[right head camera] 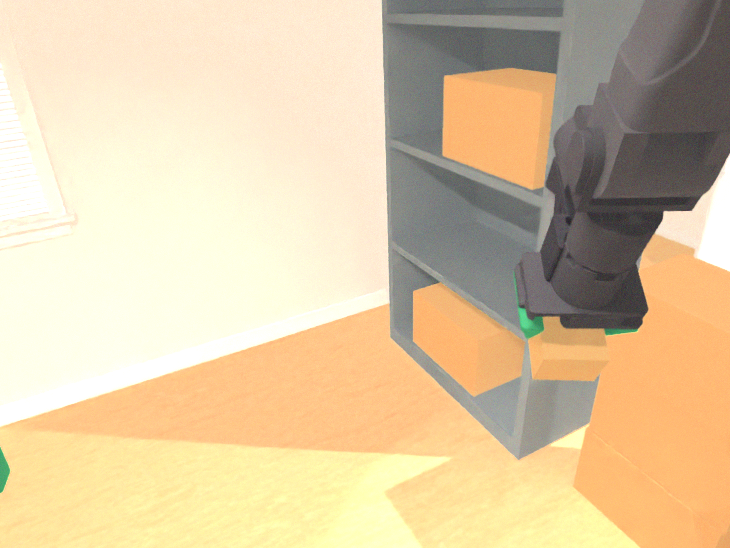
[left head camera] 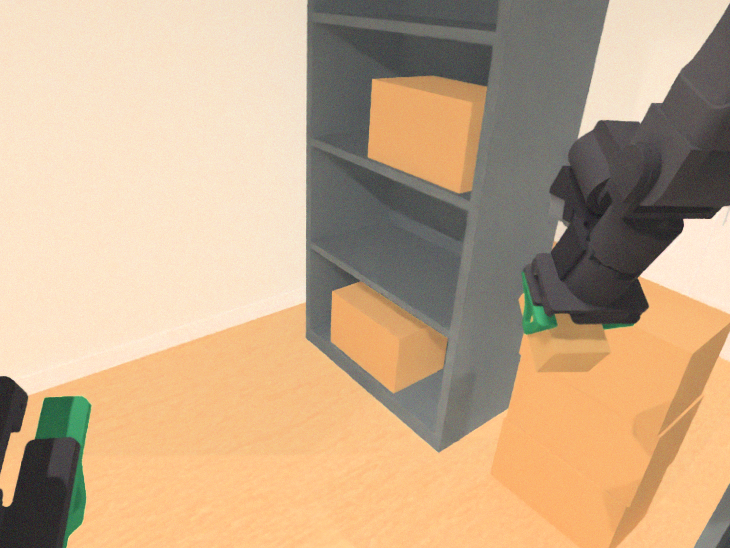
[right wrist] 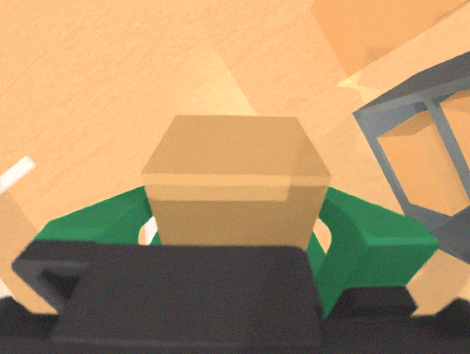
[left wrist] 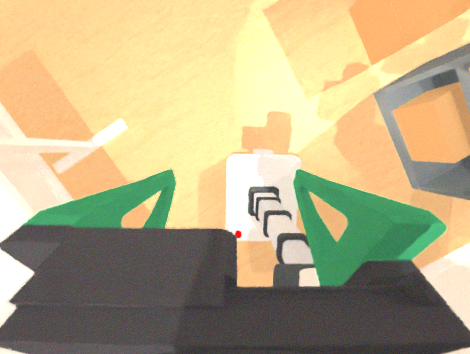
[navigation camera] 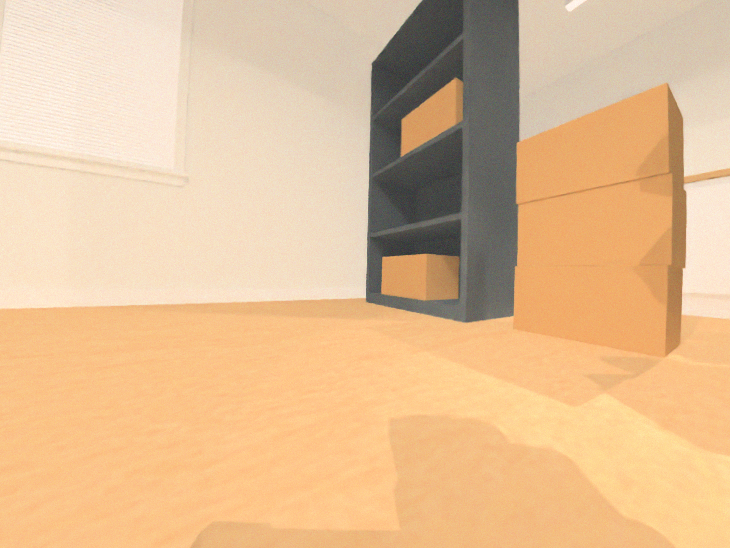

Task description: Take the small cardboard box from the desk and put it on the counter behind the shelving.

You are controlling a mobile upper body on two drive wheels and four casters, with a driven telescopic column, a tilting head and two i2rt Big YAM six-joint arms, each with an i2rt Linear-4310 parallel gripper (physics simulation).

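Frame: origin at the left arm's base, x back, y right, z up, level; centimetres.
Seen in the pictures: left gripper, fingertip midpoint: (left wrist: 234, 176); right gripper, fingertip midpoint: (right head camera: 556, 332) (left head camera: 550, 328).
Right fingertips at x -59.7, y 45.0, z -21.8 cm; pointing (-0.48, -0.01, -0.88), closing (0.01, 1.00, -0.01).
A point is followed by its place in that frame.
The small cardboard box (left head camera: 569, 353) @[y 43.4, x -52.7, z -20.1 cm] (right head camera: 569, 361) @[y 44.3, x -52.9, z -20.4 cm] (right wrist: 235, 150) @[y 45.1, x -61.2, z -16.9 cm] is held in the air between the green fingers of my right gripper (left head camera: 574, 331) @[y 45.0, x -59.7, z -21.8 cm] (right head camera: 574, 334) @[y 45.0, x -59.7, z -21.8 cm] (right wrist: 235, 176) @[y 45.0, x -59.7, z -21.8 cm], which is shut on it. My left gripper (left wrist: 234, 176) @[y 0.2, x -32.9, z -14.4 cm] is open and empty; one of its fingers shows at the lower left of the left head view. The grey shelving (left head camera: 524, 176) @[y 86.5, x -162.3, z -36.3 cm] (right head camera: 560, 407) @[y 84.9, x -161.3, z -123.9 cm] (right wrist: 382, 165) (navigation camera: 492, 147) @[y 86.1, x -162.1, z -51.4 cm] stands ahead, left of the held box in the left head view. A part of the counter (navigation camera: 707, 175) @[y 233.7, x -181.3, z -52.1 cm], with a wooden top and white front, shows at the far right behind the stacked boxes. The desk does not show.
A stack of three large cardboard boxes (left head camera: 566, 448) @[y 98.7, x -121.5, z -109.1 cm] (right head camera: 660, 412) @[y 97.5, x -123.5, z -91.6 cm] (navigation camera: 595, 224) @[y 100.9, x -117.9, z -99.7 cm] stands right of the shelving, below and beyond the held box. Large boxes (left head camera: 421, 132) (navigation camera: 403, 277) sit on the shelves. A grey edge (left head camera: 720, 524) @[y 113.7, x -80.6, z -92.7 cm] shows at the lower right. A wall (navigation camera: 265, 206) @[y -54.3, x -218.2, z -70.6 cm] runs behind at left.
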